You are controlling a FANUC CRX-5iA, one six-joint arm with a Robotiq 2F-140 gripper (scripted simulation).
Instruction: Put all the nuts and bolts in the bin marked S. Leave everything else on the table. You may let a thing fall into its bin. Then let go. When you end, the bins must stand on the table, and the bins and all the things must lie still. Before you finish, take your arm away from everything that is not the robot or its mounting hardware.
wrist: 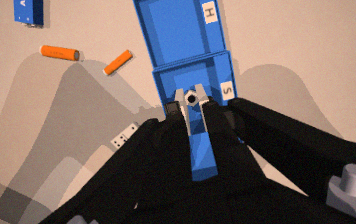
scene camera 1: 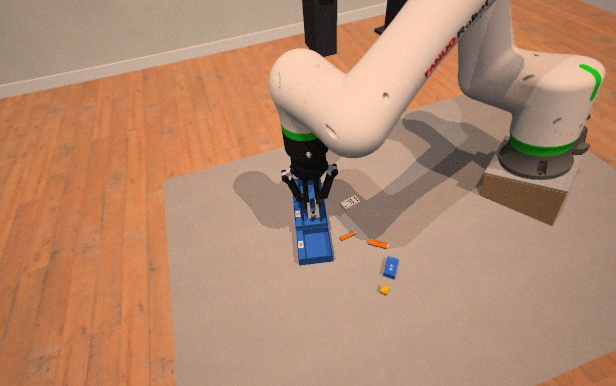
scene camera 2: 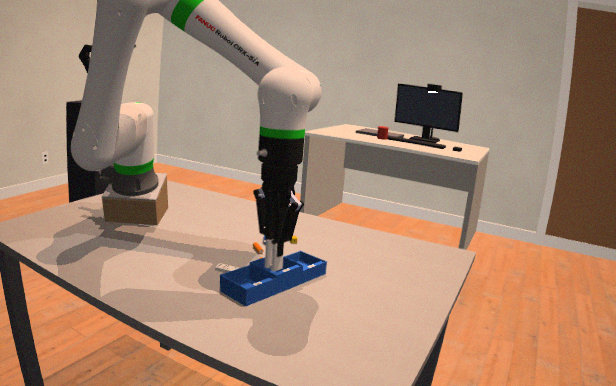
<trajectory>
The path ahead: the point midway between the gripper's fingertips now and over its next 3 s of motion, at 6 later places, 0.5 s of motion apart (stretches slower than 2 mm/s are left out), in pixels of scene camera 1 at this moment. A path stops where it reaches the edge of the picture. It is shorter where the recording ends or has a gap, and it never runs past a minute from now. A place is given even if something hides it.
My gripper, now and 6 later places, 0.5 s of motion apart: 313,213; 313,217; 313,215; 312,210; 312,202; 310,184; 309,170
</trajectory>
